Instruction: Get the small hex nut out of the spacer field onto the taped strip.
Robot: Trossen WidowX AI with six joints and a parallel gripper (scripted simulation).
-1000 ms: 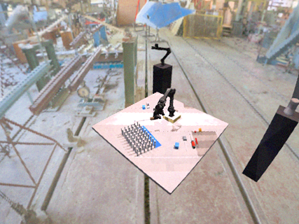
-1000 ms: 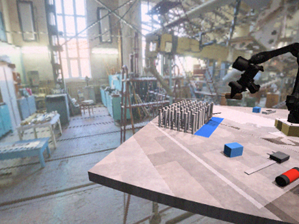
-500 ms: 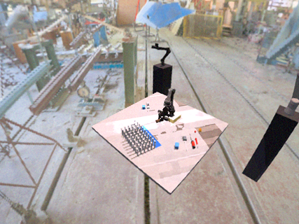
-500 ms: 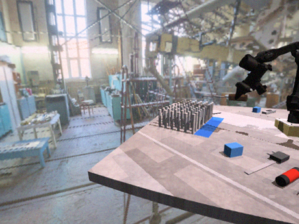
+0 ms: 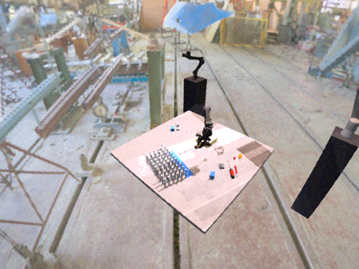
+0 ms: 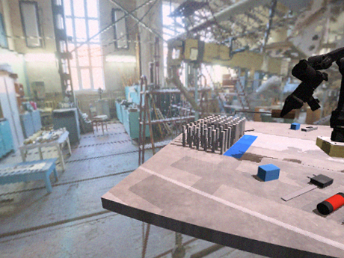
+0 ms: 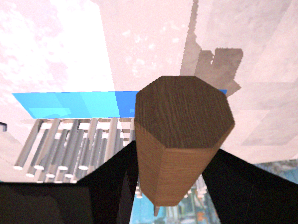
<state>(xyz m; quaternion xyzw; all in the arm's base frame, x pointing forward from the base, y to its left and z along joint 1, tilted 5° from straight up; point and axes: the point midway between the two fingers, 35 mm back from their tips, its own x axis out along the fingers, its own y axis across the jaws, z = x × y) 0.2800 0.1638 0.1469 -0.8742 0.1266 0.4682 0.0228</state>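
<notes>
Right now the blue taped strip is 150 mm ahead of my gripper tip, 110 mm to the right of it and 180 mm below it.
</notes>
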